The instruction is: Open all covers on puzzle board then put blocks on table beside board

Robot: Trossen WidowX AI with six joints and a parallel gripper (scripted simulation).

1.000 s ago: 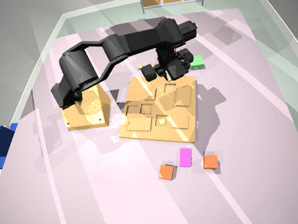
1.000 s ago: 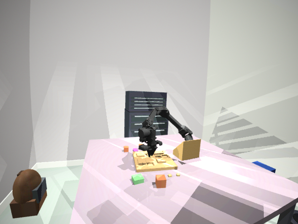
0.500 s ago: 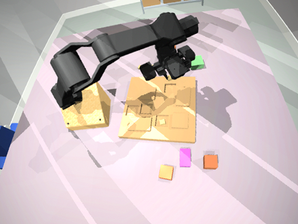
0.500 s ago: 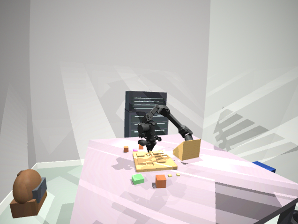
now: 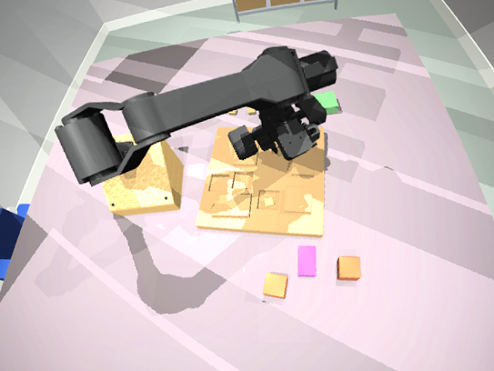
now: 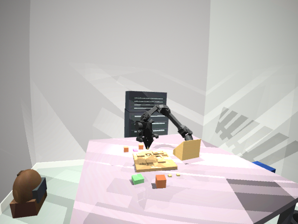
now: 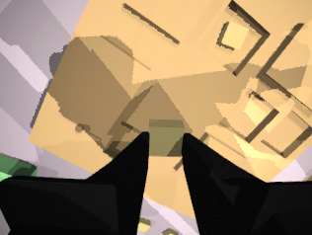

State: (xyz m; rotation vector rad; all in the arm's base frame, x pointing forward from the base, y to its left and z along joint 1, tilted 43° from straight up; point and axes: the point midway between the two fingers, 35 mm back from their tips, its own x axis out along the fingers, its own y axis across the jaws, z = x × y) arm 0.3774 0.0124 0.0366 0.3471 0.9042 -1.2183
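Right now my gripper tip is 5 cm past the wooden puzzle board, 2 cm to the left of it and 9 cm above it. The rest, counted from my gripper tip: orange block: 1 cm ahead, 29 cm to the left, 9 cm below; then green block: 13 cm ahead, 22 cm to the left, 10 cm below.
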